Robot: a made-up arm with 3 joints.
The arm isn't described. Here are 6 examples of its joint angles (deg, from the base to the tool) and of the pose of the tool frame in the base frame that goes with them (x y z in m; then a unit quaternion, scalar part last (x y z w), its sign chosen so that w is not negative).
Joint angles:
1: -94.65 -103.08 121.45
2: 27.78 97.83 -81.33
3: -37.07 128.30 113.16
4: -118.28 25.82 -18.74
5: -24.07 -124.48 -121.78
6: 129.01 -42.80 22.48
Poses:
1: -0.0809 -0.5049 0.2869 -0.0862 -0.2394 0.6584 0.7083
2: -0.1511 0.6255 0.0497 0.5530 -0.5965 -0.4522 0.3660
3: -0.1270 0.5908 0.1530 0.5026 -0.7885 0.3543 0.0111
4: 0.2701 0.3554 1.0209 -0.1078 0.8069 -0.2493 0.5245
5: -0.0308 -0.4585 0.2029 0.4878 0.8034 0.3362 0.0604
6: 0.6419 -0.3642 -0.2995 -0.4011 -0.8549 -0.0098 0.3289
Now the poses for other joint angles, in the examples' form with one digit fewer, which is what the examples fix.
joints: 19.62 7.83 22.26
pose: -0.822 0.119 -0.310 -0.178 -0.154 -0.099 0.967
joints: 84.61 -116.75 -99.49
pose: 0.010 -0.511 0.052 -0.074 0.253 0.676 0.688
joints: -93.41 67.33 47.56
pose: -0.151 0.575 0.826 -0.599 0.708 -0.104 0.360
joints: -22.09 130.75 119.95
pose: -0.089 0.579 0.124 -0.441 0.812 -0.377 0.054
